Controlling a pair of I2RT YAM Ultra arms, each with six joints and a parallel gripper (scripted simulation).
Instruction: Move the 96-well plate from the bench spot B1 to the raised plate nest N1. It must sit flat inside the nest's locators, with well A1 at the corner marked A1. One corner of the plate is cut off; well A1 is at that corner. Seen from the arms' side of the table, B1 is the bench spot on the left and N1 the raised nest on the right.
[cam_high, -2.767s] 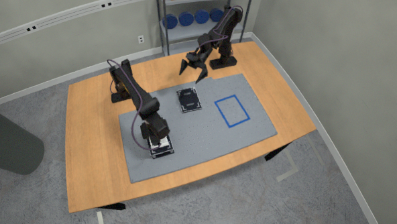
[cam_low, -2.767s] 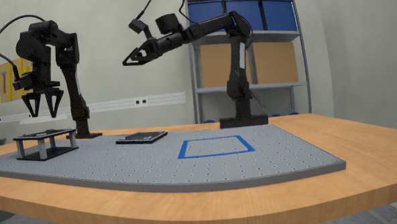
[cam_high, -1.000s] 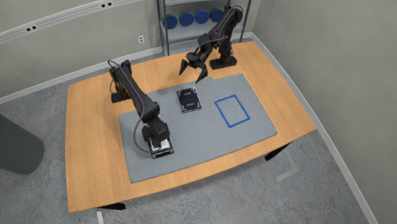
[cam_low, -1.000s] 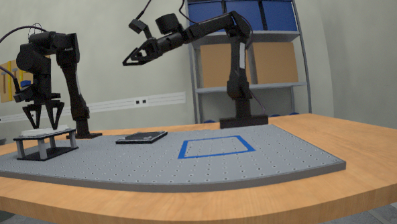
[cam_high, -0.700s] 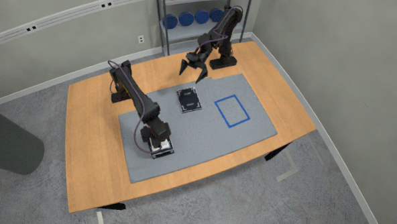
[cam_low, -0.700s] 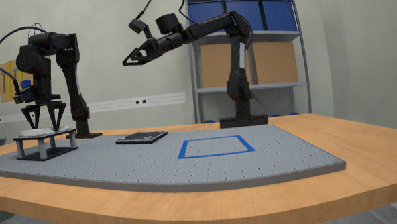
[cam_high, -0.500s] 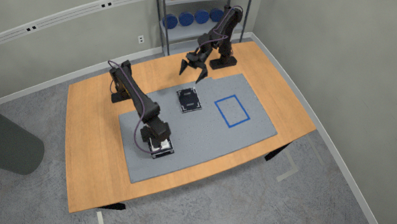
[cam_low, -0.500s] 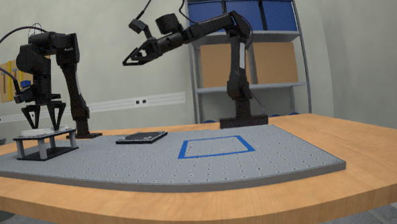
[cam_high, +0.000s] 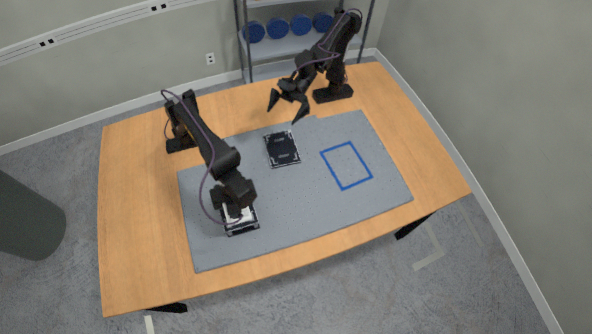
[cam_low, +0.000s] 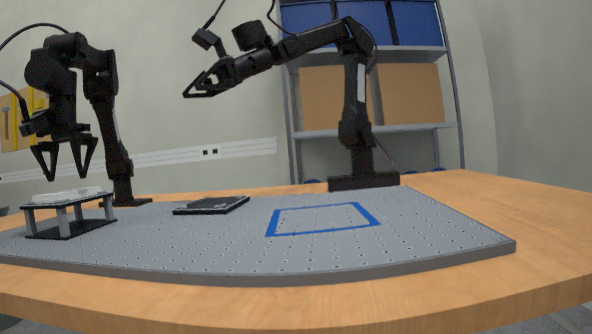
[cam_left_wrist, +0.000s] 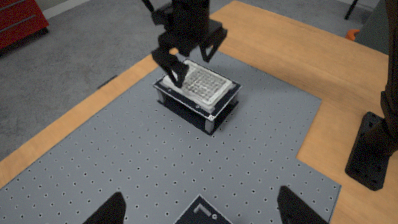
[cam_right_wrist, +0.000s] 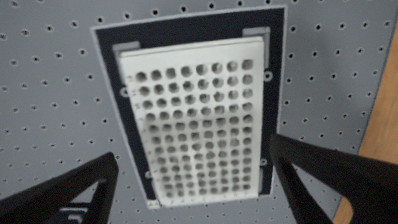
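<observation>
The white 96-well plate lies 40 mm below my right hand, 10 mm to the right of it and 10 mm behind it.
</observation>
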